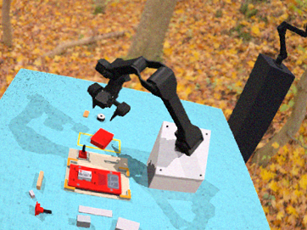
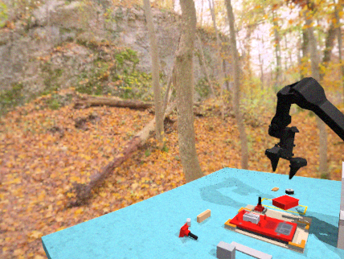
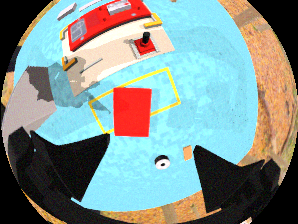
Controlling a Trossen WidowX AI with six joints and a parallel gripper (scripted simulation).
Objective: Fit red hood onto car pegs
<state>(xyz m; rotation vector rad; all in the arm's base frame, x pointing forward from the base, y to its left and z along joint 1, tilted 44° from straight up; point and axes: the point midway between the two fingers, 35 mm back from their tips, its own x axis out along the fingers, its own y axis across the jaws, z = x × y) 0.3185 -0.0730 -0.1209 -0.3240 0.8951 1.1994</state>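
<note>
Right now my gripper tip is 2 cm past the red hood, 1 cm to the right of it and 11 cm above it. Also, from my gripper tip: wooden stick: 18 cm ahead, 34 cm to the left, 11 cm below; small grey piece: 19 cm ahead, 41 cm to the left, 12 cm below.
</note>
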